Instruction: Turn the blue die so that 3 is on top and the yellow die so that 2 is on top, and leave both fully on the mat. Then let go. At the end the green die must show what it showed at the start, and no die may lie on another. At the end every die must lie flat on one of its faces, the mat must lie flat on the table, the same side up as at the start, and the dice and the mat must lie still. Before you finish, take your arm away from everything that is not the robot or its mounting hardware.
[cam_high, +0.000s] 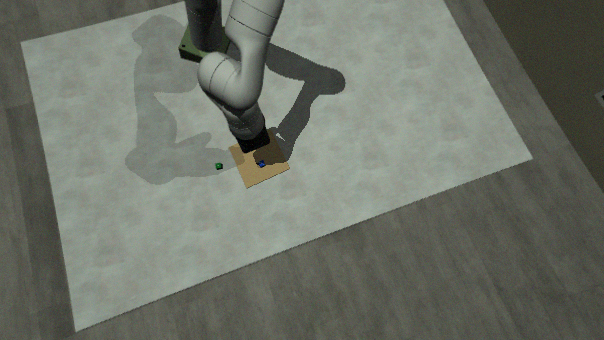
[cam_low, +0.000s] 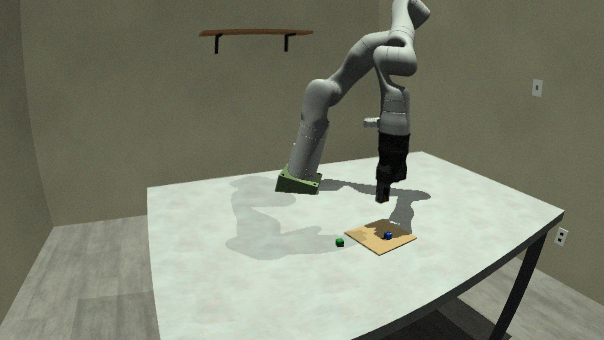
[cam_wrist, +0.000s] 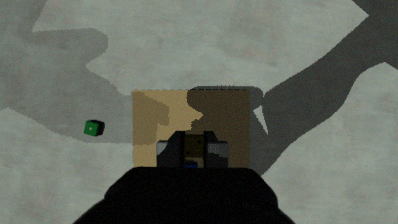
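Right now the tan mat is 110 mm below my hand, 20 mm ahead of it and 10 mm to the right of it. Round my hand: yellow die (10 mm below); blue die (100 mm below, 40 mm ahead, 10 mm to the right); green die (120 mm to the right, 100 mm below, 10 mm behind).
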